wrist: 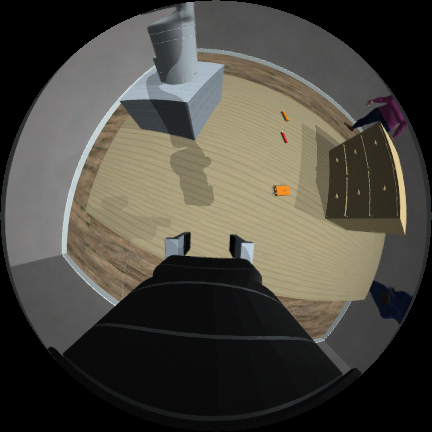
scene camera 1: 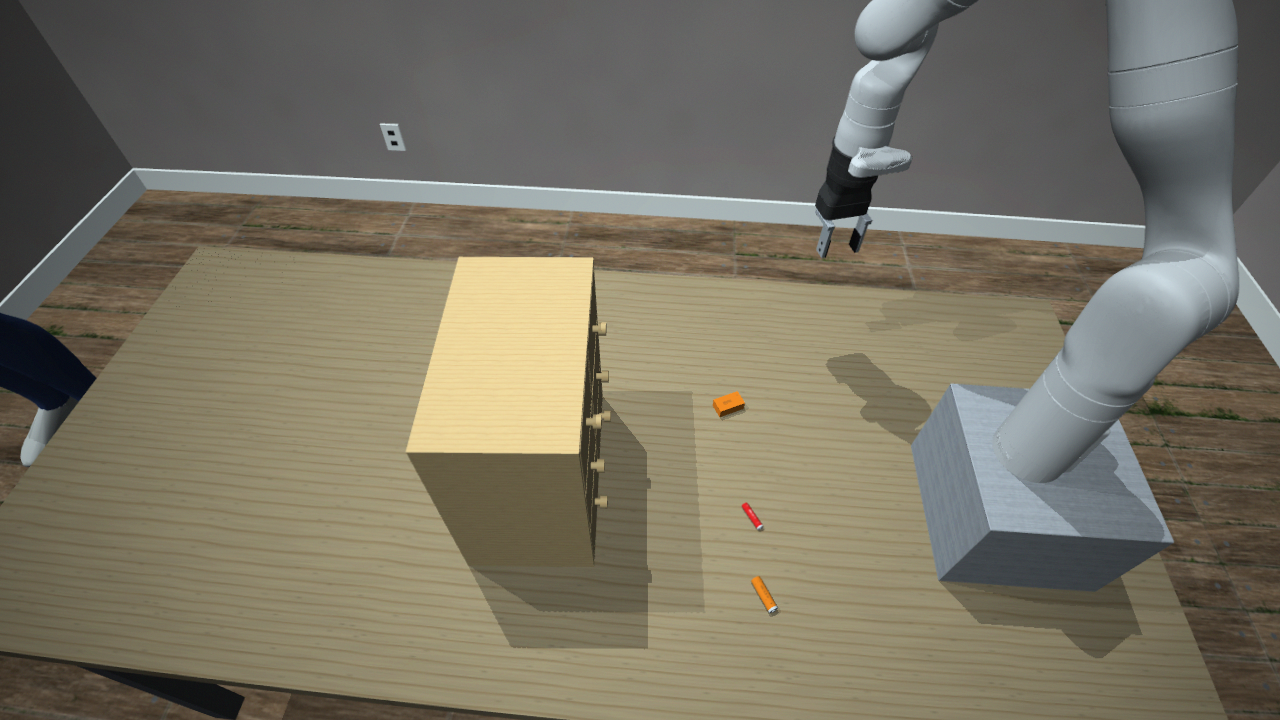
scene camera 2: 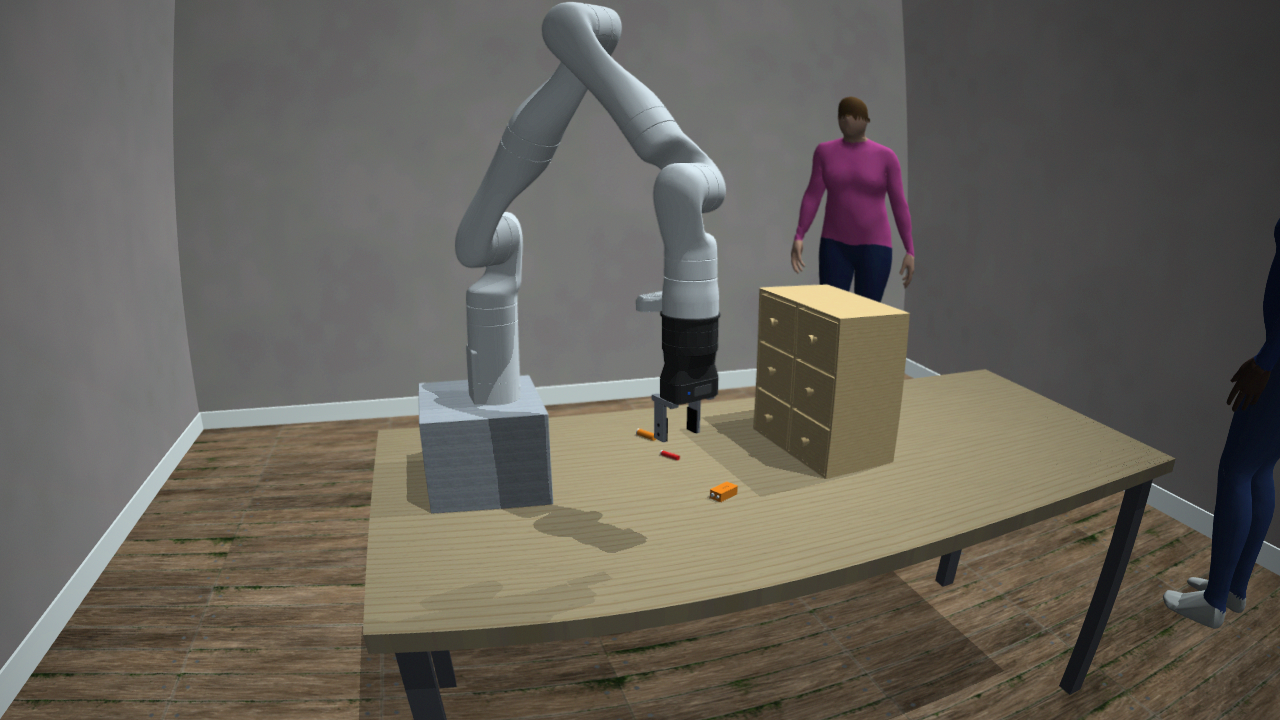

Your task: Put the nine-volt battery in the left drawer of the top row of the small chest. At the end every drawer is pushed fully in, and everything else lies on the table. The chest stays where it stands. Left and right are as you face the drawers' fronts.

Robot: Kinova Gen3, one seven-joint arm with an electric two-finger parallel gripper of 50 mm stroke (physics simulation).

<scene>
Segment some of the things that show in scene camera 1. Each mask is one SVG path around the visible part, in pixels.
My gripper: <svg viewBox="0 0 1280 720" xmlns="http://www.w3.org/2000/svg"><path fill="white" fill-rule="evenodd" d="M834 148L832 148L827 166L826 181L819 190L815 204L815 213L823 224L816 249L821 258L826 258L831 243L830 239L835 228L831 220L859 216L849 242L853 252L859 252L867 227L872 223L872 219L867 214L872 200L871 189L878 178L878 175L870 177L855 177L851 175L848 171L851 160L838 154Z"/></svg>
A small chest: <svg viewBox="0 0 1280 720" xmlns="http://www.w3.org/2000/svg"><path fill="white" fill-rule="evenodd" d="M459 257L406 453L468 566L594 567L595 555L593 556L591 526L589 526L586 492L580 459L586 357L588 357L591 389L587 343L594 259L566 257Z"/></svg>
</scene>
